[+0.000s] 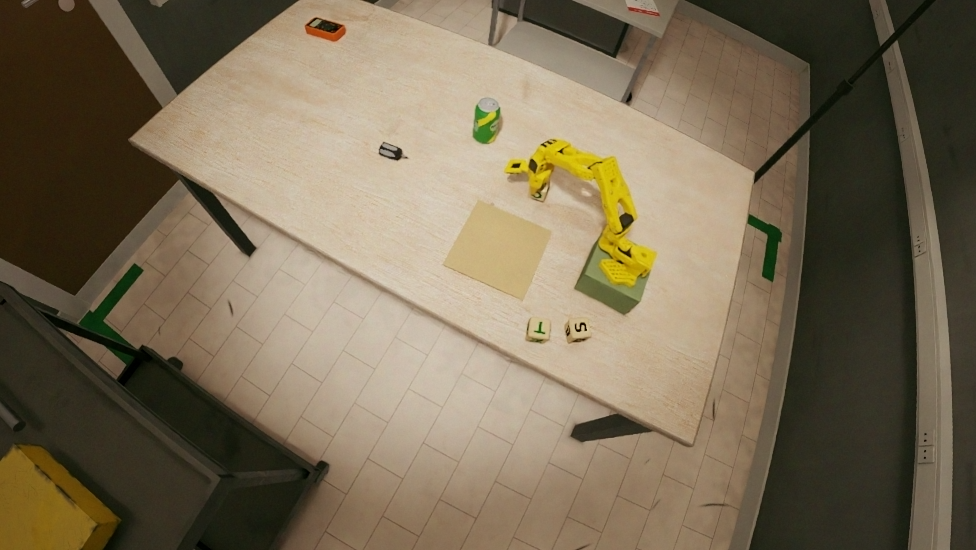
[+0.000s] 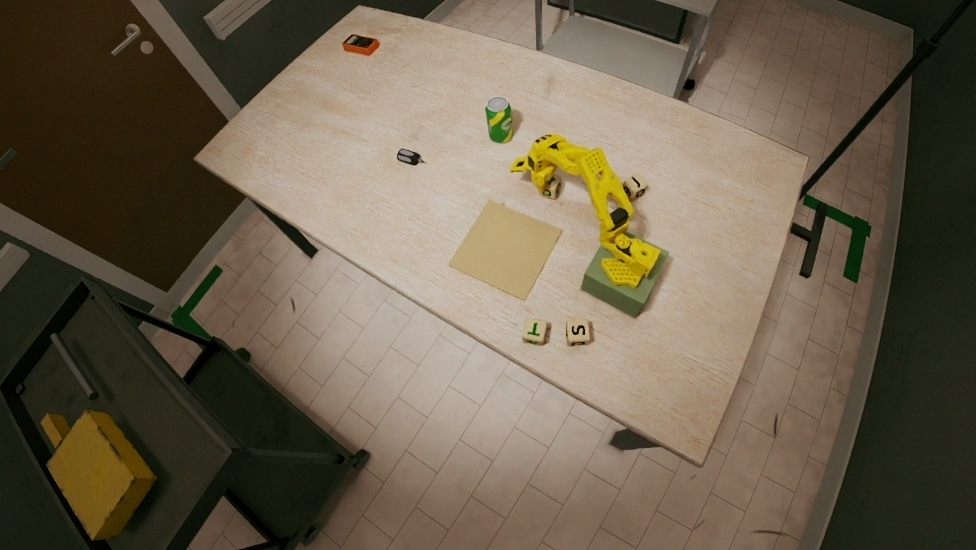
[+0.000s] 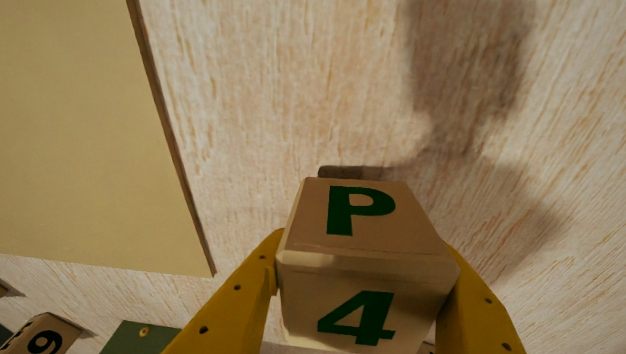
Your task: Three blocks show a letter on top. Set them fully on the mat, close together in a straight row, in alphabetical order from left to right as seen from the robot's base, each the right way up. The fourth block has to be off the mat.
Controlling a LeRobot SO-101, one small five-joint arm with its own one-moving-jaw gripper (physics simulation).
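Frame: origin at the arm's base, x back, y right, z up, level; millimetres.
Where they show: hand, tool point: [image 1: 532, 192] [image 2: 542, 190] [image 3: 290, 241]; arm's base, link origin: [image 1: 613, 260] [image 2: 617, 258].
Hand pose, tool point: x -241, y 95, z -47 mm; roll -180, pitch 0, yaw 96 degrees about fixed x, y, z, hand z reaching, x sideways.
Each offset is from my tool point to the top centre of the thing. "pt": to the spot under its first point.
My gripper [image 1: 538, 189] [image 2: 548, 183] [image 3: 364, 245] is shut on a wooden block @[dx +7, dy +24, dz +23 mm] [image 1: 539, 195] [image 2: 551, 189] [image 3: 367, 270] with a green P on one face and a green 4 on another. The jaws press on its two sides, at or just above the table, off the mat @[dx -2, dy -161, dz -34 mm] [image 1: 497, 250] [image 2: 506, 250] [image 3: 90, 140], beyond its far side. A block with a green T on top @[pt dx +166, dy -308, dz +6 mm] [image 1: 538, 328] [image 2: 534, 331] and a block with a black S on top [image 1: 579, 328] [image 2: 579, 330] sit near the front edge. Another block @[dx +183, dy +138, dz +6 mm] [image 2: 636, 184] with a hook-like dark mark sits behind the arm.
The green base block [image 1: 612, 283] [image 2: 620, 286] [image 3: 140, 340] stands right of the mat. A green can @[dx -205, dy +124, dz +84 mm] [image 1: 486, 122] [image 2: 499, 121] stands left of the gripper. A small black-grey object @[dx -368, dy -70, dz -4 mm] [image 1: 390, 150] [image 2: 409, 157] and an orange meter @[dx -903, dy +258, dz -4 mm] [image 1: 325, 29] [image 2: 360, 45] lie farther left.
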